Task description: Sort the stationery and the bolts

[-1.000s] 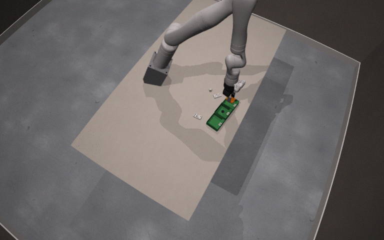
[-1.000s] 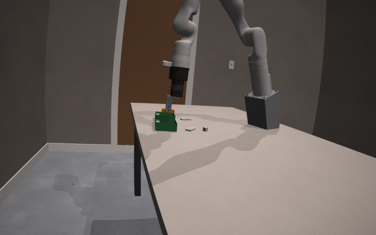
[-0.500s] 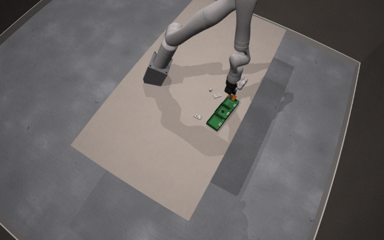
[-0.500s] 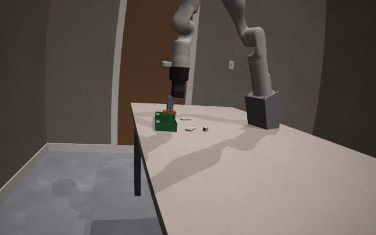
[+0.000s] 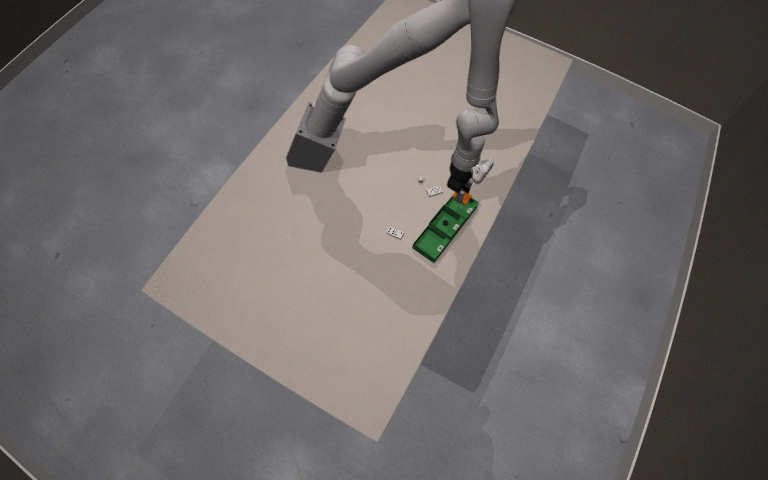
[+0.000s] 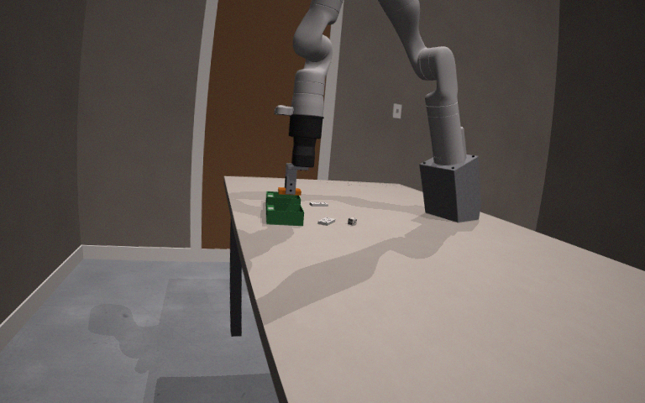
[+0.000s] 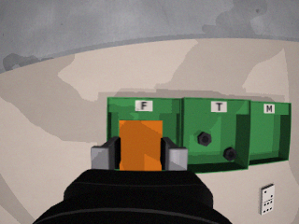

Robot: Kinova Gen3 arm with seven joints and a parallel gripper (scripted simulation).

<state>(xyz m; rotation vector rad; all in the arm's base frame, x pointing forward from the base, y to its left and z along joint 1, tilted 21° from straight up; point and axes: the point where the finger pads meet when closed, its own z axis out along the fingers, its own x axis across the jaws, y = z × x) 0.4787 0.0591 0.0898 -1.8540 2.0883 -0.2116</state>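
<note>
My gripper is now 90 mm to the left of the green three-compartment bin and 60 mm above it. From my hand the other things lie so: orange flat block 10 mm below; die 150 mm behind, 20 mm to the left, 80 mm below.
</note>
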